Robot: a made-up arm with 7 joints. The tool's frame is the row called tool. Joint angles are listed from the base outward.
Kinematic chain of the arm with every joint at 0, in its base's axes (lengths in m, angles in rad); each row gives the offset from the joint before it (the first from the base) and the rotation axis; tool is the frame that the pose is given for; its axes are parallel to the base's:
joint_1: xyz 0 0 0.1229 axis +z
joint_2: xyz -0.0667 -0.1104 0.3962 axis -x
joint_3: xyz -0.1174 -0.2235 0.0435 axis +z
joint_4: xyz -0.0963 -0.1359 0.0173 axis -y
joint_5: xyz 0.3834 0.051 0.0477 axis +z
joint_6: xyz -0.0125 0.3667 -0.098 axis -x
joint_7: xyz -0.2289 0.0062 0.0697 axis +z
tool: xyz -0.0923 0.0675 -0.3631
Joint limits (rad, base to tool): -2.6..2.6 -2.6..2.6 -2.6..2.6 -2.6..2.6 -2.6..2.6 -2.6..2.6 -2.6..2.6
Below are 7 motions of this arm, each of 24 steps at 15 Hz.
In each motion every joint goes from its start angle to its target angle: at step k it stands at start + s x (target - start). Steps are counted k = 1, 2, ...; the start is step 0. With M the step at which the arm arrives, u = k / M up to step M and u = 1 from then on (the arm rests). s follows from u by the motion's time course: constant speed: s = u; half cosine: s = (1 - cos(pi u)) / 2; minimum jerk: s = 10 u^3 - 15 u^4 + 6 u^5.
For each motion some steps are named. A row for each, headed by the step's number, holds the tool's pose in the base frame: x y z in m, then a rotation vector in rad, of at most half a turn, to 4 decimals.
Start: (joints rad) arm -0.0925 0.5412 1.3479 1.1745 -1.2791 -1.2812 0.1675
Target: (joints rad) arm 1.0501 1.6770 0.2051 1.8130 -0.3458 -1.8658 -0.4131
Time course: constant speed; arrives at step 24
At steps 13, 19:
13: -0.8686 0.1556 0.6446 1.4993 0.2358 1.4414
19: -0.7571 -0.2033 0.3494 0.9824 0.5511 1.9847

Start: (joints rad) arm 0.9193 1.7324 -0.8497 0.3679 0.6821 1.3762 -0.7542
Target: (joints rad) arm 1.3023 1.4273 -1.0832 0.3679 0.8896 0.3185 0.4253
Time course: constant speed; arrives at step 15
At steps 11, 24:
11: 0.2396 -0.4486 0.8059 -1.9031 -1.5830 0.5030
24: 0.3176 -0.4543 0.7397 -1.8357 -1.2488 0.9600

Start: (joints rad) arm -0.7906 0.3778 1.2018 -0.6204 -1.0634 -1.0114 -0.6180
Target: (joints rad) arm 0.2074 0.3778 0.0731 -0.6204 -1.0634 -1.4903 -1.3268
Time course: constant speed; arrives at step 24
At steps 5, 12, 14, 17, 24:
5: -0.1211 0.2885 -0.1266 0.2035 0.2156 -1.6274
12: 0.0703 0.1636 -0.0952 0.4135 0.1263 -1.8273
14: 0.1284 0.1348 -0.0786 0.4862 0.1121 -1.8770
17: 0.2165 0.0979 -0.0478 0.6042 0.1027 -1.9449
24: 0.4188 0.0419 0.0469 0.9118 0.1462 -2.0696

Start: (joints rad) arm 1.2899 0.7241 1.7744 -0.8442 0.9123 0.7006 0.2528
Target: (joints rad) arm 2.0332 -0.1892 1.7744 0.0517 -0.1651 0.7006 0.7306
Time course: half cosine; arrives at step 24
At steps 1, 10, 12, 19, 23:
1: 0.5832 -0.0585 0.7376 0.9757 -0.4600 -1.5511
10: 0.6063 -0.0523 0.5221 0.7304 0.2910 -1.6424
12: 0.5910 -0.0528 0.4426 0.5881 0.4957 -1.6838
19: 0.4785 -0.1075 0.2749 0.0019 0.8403 -1.8486
23: 0.4487 -0.1351 0.2646 -0.1685 0.8469 -1.8918

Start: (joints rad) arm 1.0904 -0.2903 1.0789 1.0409 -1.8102 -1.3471 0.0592
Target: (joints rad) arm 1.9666 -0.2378 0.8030 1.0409 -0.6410 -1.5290 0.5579
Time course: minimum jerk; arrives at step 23
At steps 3, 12, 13, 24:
3: 0.1071 -0.0886 1.5473 2.4396 0.7378 -0.2168
12: -0.0525 -0.3515 1.3702 2.6980 0.9605 0.6579
13: -0.0485 -0.3942 1.3235 2.7420 1.0105 0.7812
24: 0.0692 -0.5365 1.0562 -2.3591 -1.0548 -1.0354

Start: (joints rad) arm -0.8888 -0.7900 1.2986 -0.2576 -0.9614 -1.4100 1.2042
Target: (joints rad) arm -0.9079 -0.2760 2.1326 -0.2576 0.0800 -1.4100 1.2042
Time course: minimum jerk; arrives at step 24
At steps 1, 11, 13, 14, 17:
1: -0.0434 0.7060 0.6617 1.1975 -1.5762 0.5435
11: -0.5414 0.6526 0.3519 1.3490 -1.0262 1.3189
13: -0.6941 0.5232 0.2775 1.4111 -0.7595 1.5568
14: -0.7554 0.4444 0.2546 1.4425 -0.6193 1.6620
17: -0.8628 0.2116 0.2385 1.5259 -0.2305 1.8993

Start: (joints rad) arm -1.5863 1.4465 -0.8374 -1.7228 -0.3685 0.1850 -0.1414
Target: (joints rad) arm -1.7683 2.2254 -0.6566 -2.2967 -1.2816 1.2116 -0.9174
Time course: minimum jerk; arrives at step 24
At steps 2, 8, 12, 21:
2: -0.1665 0.2116 0.1057 -0.1259 -1.2717 2.3277
8: -0.2457 0.2975 0.1150 0.0170 -1.3814 1.7595
12: -0.3010 0.4315 0.1801 0.0840 -1.4217 0.9568
21: -0.2492 0.5930 0.3448 -0.1455 -1.3476 -0.2705

